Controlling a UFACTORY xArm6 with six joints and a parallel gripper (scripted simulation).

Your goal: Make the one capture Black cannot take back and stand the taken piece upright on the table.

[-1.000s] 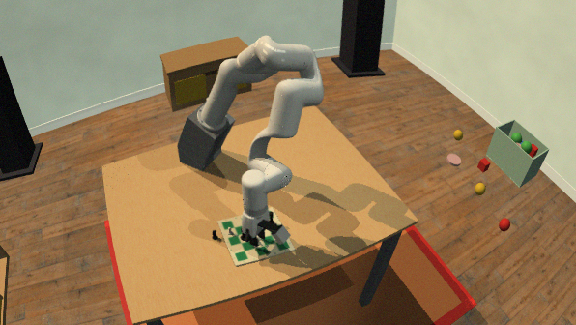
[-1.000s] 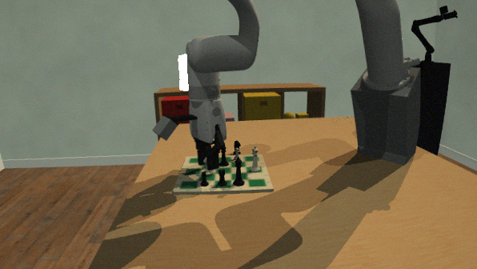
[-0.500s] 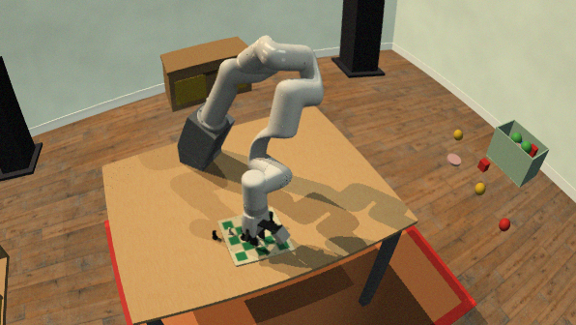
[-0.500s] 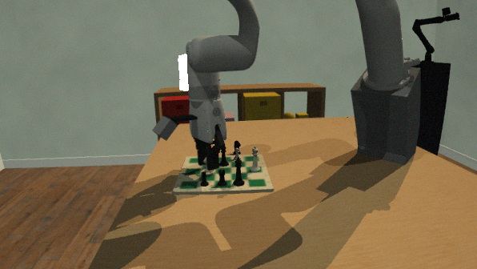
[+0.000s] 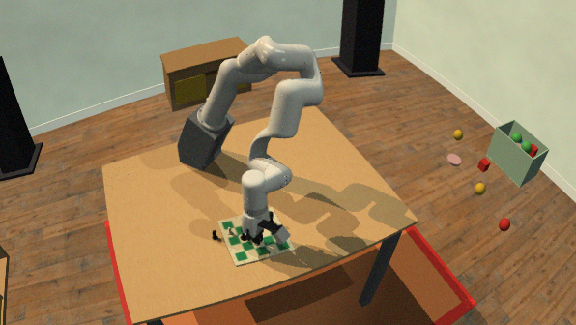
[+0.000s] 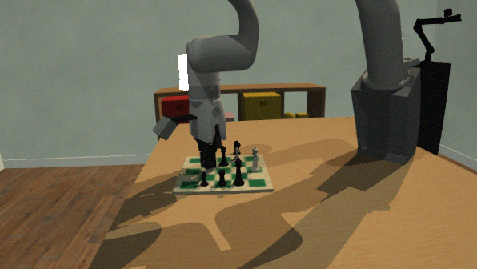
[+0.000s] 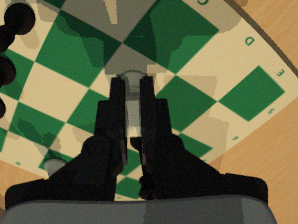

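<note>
The green-and-cream chessboard is 4 cm behind my hand and 3 cm below it. From my hand the other things lie so: black piece: 3 cm behind, 4 cm to the right, 1 cm below; white pawn: 7 cm behind, 8 cm to the right, 2 cm below.
</note>
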